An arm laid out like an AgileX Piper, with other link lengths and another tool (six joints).
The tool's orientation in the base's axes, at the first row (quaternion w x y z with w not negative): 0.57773 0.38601 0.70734 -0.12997
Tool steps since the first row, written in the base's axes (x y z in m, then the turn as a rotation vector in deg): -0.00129 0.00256 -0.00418 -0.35 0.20 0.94; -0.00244 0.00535 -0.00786 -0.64 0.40 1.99; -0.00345 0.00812 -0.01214 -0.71 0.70 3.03; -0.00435 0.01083 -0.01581 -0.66 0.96 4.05; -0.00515 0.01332 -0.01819 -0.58 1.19 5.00; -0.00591 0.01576 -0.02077 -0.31 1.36 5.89
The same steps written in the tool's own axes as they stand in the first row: 0.00489 -0.00028 -0.00129 -0.77 0.14 -0.66; 0.00941 -0.00018 -0.00277 -1.65 0.34 -1.31; 0.01447 -0.00016 -0.00396 -2.48 0.77 -1.85; 0.01895 0.00006 -0.00522 -3.31 1.24 -2.29; 0.02214 0.00055 -0.00665 -4.10 1.70 -2.66; 0.02550 0.00097 -0.00796 -4.86 2.24 -2.84
